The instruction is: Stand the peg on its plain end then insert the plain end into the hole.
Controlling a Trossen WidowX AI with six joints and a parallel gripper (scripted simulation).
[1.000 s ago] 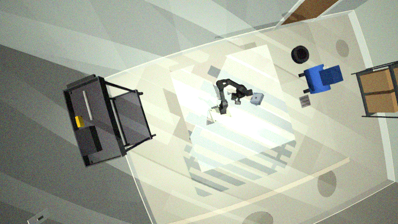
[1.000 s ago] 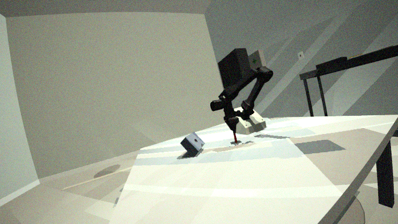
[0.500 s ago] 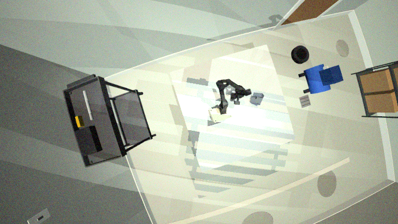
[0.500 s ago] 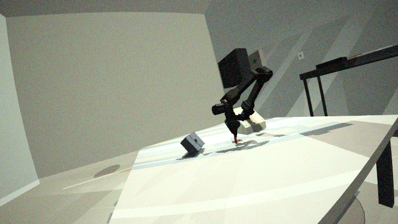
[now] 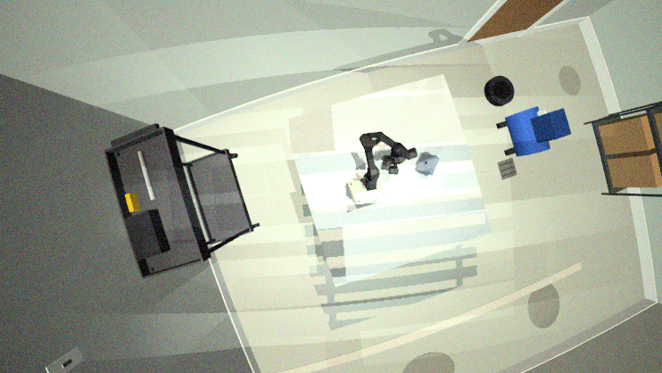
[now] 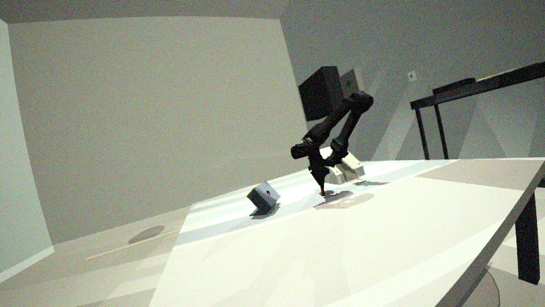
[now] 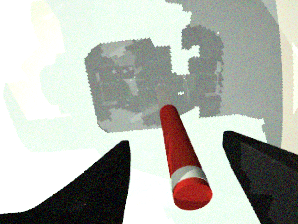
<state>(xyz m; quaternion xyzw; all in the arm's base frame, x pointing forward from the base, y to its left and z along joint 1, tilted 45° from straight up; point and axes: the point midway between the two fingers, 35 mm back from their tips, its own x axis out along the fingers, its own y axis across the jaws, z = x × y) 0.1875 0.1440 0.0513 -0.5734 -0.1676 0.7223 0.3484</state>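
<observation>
Right now the sloped panel is 260 mm ahead of my gripper tip, 70 mm to the right of it and 20 mm above it. Round my gripper tip: red peg 20 mm above.
</observation>
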